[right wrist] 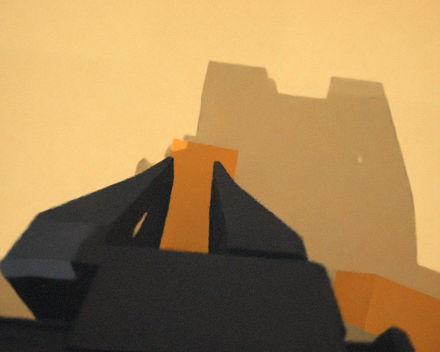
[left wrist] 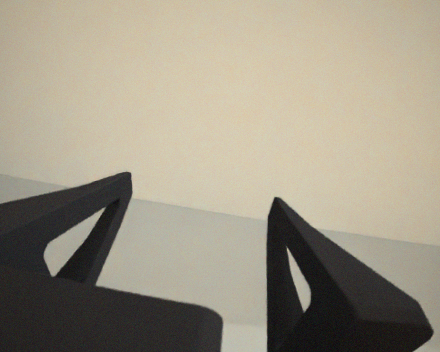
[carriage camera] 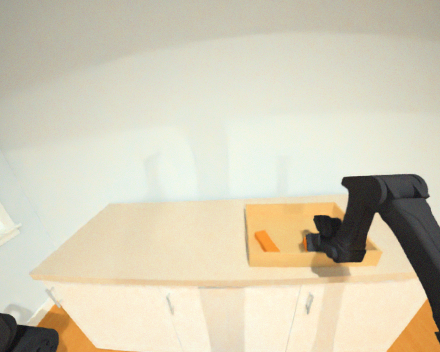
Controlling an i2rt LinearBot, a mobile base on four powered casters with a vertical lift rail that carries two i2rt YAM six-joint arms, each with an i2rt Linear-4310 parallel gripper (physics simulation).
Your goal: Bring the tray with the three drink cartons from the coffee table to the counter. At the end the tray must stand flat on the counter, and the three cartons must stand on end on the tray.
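Frame: origin at the left arm's base, x right, y ahead, z up, level; centimetres.
Seen in the pictures: left gripper, fingertip midpoint: [left wrist: 201, 194]; right gripper, fingertip midpoint: [right wrist: 193, 169] [carriage camera: 309, 238].
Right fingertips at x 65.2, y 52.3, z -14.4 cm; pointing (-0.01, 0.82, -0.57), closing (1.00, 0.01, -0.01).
Note:
Offsets run from my right fingertips to a thing's middle. "spot": to the spot under its first point. Level surfaces: height alone.
The tan tray @(dy +7.1, dx -1.8, dz -1.0 cm) [carriage camera: 280, 260] [right wrist: 90, 90] stands flat on the right part of the counter @(dz -4.7 cm) [carriage camera: 150, 240]. An orange carton @(spot: dy +0.1, dx -18.9, dz -0.9 cm) [carriage camera: 266, 241] lies on its side in the tray's left part. A second orange carton [carriage camera: 305, 243] [right wrist: 187, 210] lies under and beside my right gripper [carriage camera: 311, 243] [right wrist: 195, 161]. That gripper is nearly closed, its tips over the carton's face, which shows wider than the gap; nothing is held. Another orange carton [right wrist: 395, 305] shows at the lower right of the right wrist view. I cannot tell which it is. My left gripper [left wrist: 201, 194] is open and empty.
The right arm [carriage camera: 410, 225] reaches over the tray's right side and hides part of it. A dark part of the left arm [carriage camera: 35, 340] shows at the lower left. The wall [carriage camera: 210, 125] rises behind the counter. Cabinet doors with handles [carriage camera: 309, 303] form its front.

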